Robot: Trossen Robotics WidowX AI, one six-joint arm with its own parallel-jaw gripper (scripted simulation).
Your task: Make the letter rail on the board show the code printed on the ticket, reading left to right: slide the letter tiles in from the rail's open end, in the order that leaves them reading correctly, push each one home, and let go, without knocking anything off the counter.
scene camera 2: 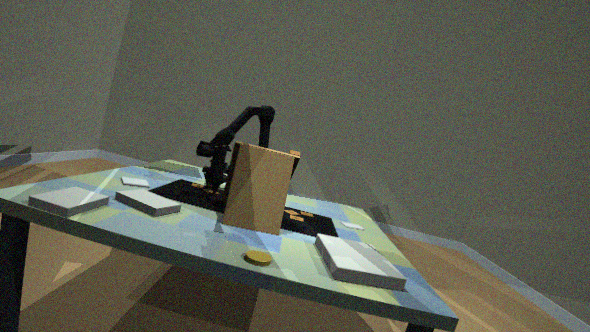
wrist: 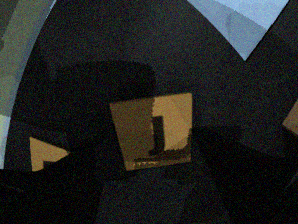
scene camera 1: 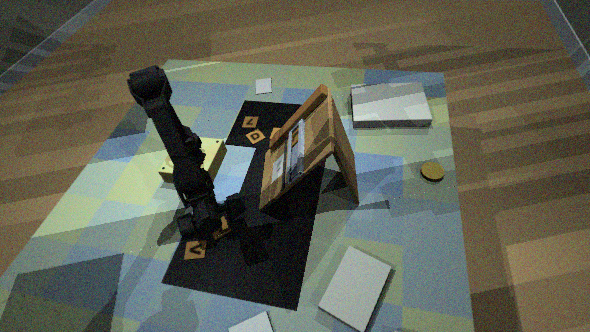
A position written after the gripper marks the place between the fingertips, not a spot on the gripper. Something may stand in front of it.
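The gripper [scene camera 1: 219,227] is open and holds nothing, and the gripper can also be seen in the wrist view [wrist: 155,134]. A grey box [scene camera 1: 390,104] appears in scene camera 2 [scene camera 2: 351,261] too, but the grey box is out of frame in the wrist view. The scene also has a v tile [wrist: 43,152], a slab [scene camera 2: 144,200] and a slab [scene camera 2: 67,202].
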